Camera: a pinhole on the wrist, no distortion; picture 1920 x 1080 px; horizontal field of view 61.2 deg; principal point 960.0 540.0 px. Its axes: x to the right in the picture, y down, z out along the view. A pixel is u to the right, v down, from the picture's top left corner.
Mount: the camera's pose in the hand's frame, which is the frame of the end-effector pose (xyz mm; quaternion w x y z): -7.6 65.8 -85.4 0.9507 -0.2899 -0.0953 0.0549
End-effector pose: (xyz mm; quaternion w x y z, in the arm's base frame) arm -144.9 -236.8 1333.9 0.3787 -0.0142 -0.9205 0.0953
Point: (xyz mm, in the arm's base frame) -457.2 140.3 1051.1
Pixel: 1540 710
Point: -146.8 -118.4 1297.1
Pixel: 1234 472
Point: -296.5 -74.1 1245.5
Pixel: 1805 306
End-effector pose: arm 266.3 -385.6 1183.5 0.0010 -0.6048 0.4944 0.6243
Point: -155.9 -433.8 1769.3
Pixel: outside the picture
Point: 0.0 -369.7 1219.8
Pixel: 1540 113
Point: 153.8 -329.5 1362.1
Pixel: 259 399
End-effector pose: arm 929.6 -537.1 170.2 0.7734 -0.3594 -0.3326 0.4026
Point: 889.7 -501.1 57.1
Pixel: 1229 708
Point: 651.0 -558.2 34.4
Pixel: 392 522
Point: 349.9 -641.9 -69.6
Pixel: 165 690
